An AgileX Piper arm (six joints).
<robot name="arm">
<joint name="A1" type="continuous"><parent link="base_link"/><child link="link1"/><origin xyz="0 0 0.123" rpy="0 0 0"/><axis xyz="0 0 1"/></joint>
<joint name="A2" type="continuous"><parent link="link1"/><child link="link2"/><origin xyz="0 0 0" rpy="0 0 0"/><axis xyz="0 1 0"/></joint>
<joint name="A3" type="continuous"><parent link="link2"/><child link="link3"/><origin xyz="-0.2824 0 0.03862" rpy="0 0 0"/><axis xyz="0 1 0"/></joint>
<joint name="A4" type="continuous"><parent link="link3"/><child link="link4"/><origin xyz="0.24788 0 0.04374" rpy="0 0 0"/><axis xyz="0.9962 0 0.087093"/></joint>
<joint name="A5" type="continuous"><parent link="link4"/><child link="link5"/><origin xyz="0 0 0" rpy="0 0 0"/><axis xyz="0 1 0"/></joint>
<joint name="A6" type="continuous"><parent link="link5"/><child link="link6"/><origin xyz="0.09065 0 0.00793" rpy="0 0 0"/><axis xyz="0.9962 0 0.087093"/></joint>
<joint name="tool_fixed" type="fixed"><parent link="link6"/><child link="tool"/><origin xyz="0 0 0" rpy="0 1.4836 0"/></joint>
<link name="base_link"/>
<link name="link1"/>
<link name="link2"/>
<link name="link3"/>
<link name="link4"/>
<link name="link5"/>
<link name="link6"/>
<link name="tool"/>
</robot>
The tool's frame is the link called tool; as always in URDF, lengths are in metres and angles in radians. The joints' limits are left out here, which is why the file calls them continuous.
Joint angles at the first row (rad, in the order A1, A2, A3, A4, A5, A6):
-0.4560 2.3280 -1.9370 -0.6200 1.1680 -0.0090
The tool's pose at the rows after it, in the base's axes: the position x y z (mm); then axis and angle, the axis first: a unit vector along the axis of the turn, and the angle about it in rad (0 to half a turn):
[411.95 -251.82 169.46 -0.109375 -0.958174 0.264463 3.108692]
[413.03 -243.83 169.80 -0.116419 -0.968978 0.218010 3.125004]
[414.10 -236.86 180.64 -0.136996 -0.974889 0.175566 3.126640]
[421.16 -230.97 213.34 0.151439 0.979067 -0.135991 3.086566]
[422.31 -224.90 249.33 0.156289 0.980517 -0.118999 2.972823]
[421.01 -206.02 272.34 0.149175 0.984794 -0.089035 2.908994]
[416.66 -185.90 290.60 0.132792 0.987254 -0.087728 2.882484]
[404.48 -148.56 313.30 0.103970 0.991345 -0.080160 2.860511]
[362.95 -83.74 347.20 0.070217 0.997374 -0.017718 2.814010]
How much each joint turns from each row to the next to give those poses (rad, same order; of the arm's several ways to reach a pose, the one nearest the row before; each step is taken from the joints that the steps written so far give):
0.0000 0.0000 0.0000 0.0570 0.0000 -0.0200
0.0000 -0.0090 -0.0011 0.1070 0.0110 -0.0320
0.0000 -0.0080 -0.0409 0.0970 0.0680 -0.0140
0.0000 -0.0150 -0.1110 0.1080 0.0760 -0.0280
0.0000 -0.0520 -0.0460 0.0690 -0.0030 -0.0120
0.0210 -0.0610 0.0180 0.0750 0.0000 -0.0070
0.0350 -0.0640 0.0410 0.0050 0.0000 0.0000
0.0670 -0.1130 0.0990 0.0090 0.0000 0.0070
0.1020 -0.2320 0.2130 0.1110 0.0000 0.0230

